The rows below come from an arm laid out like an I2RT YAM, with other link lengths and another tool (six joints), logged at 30 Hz.
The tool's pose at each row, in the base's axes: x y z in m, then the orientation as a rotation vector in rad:
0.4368 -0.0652 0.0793 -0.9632 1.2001 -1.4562
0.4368 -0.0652 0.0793 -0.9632 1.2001 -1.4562
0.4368 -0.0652 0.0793 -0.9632 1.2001 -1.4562
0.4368 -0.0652 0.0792 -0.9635 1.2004 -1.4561
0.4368 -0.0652 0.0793 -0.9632 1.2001 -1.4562
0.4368 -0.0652 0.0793 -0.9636 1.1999 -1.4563
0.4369 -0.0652 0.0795 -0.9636 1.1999 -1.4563
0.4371 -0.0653 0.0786 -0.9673 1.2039 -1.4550
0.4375 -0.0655 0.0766 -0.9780 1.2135 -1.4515
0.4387 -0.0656 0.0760 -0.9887 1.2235 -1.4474
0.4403 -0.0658 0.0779 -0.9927 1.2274 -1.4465
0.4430 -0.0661 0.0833 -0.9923 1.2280 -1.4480
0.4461 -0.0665 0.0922 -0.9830 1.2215 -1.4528
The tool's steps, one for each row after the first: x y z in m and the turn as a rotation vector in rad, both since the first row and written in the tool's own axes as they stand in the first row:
0.0000 0.0000 0.0000 0.0000 0.0000 0.0000
0.0000 0.0000 0.0000 0.0000 0.0000 0.0000
0.0000 0.0001 0.0000 -0.0004 0.0000 -0.0001
0.0000 0.0000 0.0000 0.0000 0.0000 0.0000
0.0000 0.0000 0.0000 -0.0001 -0.0002 -0.0003
0.0000 -0.0002 0.0001 -0.0001 -0.0002 -0.0003
0.0000 0.0007 0.0002 -0.0049 0.0002 -0.0013
0.0002 0.0028 0.0002 -0.0175 0.0003 -0.0043
0.0000 0.0036 0.0013 -0.0305 0.0004 -0.0070
-0.0001 0.0021 0.0032 -0.0353 0.0009 -0.0084
-0.0004 -0.0027 0.0069 -0.0351 0.0023 -0.0092
-0.0008 -0.0108 0.0117 -0.0250 0.0042 -0.0075

